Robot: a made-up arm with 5 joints. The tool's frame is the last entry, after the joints.
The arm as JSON. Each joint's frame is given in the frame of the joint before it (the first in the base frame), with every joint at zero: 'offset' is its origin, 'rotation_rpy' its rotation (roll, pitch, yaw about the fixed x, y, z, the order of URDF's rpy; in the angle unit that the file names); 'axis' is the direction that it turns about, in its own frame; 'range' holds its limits. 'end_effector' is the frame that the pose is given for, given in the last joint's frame.
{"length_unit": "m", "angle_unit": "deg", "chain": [
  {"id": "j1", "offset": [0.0, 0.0, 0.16], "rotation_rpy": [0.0, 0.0, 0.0], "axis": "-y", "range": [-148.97, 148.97]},
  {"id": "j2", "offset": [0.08, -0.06, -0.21], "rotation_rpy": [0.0, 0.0, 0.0], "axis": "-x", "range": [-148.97, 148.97]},
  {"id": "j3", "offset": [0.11, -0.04, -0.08], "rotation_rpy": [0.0, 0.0, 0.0], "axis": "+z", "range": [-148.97, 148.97]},
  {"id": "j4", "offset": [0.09, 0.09, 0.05], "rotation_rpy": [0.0, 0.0, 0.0], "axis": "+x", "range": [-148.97, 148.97]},
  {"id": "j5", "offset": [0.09, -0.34, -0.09], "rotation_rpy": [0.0, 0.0, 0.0], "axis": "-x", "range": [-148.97, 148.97]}
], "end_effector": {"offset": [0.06, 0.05, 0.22], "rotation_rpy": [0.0, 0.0, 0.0]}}
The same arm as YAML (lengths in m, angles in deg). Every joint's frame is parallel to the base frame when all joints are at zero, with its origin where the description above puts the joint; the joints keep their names.
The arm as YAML. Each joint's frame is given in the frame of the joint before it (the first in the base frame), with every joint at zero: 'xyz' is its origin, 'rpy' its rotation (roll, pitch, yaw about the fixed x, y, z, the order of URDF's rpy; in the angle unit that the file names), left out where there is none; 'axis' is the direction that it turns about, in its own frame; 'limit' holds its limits. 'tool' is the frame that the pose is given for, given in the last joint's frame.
units:
  length: m
  angle: deg
joints:
  - name: j1
    type: revolute
    origin:
      xyz: [0.0, 0.0, 0.16]
    axis: [0.0, -1.0, 0.0]
    limit:
      lower: -148.97
      upper: 148.97
  - name: j2
    type: revolute
    origin:
      xyz: [0.08, -0.06, -0.21]
    axis: [-1.0, 0.0, 0.0]
    limit:
      lower: -148.97
      upper: 148.97
  - name: j3
    type: revolute
    origin:
      xyz: [0.11, -0.04, -0.08]
    axis: [0.0, 0.0, 1.0]
    limit:
      lower: -148.97
      upper: 148.97
  - name: j4
    type: revolute
    origin:
      xyz: [0.09, 0.09, 0.05]
    axis: [1.0, 0.0, 0.0]
    limit:
      lower: -148.97
      upper: 148.97
  - name: j5
    type: revolute
    origin:
      xyz: [0.09, -0.34, -0.09]
    axis: [-1.0, 0.0, 0.0]
    limit:
      lower: -148.97
      upper: 148.97
tool:
  origin:
    xyz: [0.06, 0.05, 0.22]

